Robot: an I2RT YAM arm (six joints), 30 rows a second.
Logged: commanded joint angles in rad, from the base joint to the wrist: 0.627 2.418 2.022 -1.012 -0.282 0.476; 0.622 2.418 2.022 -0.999 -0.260 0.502; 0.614 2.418 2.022 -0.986 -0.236 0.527; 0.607 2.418 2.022 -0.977 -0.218 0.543; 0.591 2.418 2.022 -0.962 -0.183 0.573; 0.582 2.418 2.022 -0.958 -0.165 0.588; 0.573 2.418 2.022 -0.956 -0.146 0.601; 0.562 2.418 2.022 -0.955 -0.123 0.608; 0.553 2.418 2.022 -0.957 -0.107 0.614; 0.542 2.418 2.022 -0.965 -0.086 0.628; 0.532 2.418 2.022 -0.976 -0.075 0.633; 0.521 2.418 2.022 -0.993 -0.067 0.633; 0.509 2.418 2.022 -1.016 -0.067 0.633; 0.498 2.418 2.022 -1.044 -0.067 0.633; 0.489 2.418 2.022 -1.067 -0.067 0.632; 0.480 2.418 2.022 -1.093 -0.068 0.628; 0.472 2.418 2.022 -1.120 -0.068 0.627; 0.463 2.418 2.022 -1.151 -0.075 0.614
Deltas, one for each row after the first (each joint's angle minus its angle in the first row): -0.005 0.000 0.000 0.013 0.022 0.026; -0.013 0.000 0.000 0.026 0.046 0.051; -0.020 0.000 0.000 0.035 0.064 0.067; -0.036 0.000 0.000 0.050 0.099 0.097; -0.045 0.000 0.000 0.054 0.117 0.112; -0.054 0.000 0.000 0.056 0.136 0.125; -0.065 0.000 0.000 0.057 0.159 0.132; -0.074 0.000 0.000 0.055 0.175 0.138; -0.085 0.000 0.000 0.047 0.196 0.152; -0.095 0.000 0.000 0.036 0.207 0.157; -0.106 0.000 0.000 0.019 0.215 0.157; -0.118 0.000 0.000 -0.004 0.215 0.157; -0.129 0.000 0.000 -0.032 0.215 0.157; -0.138 0.000 0.000 -0.055 0.215 0.156; -0.147 0.000 0.000 -0.081 0.214 0.152; -0.155 0.000 0.000 -0.108 0.214 0.151; -0.164 0.000 0.000 -0.139 0.207 0.138
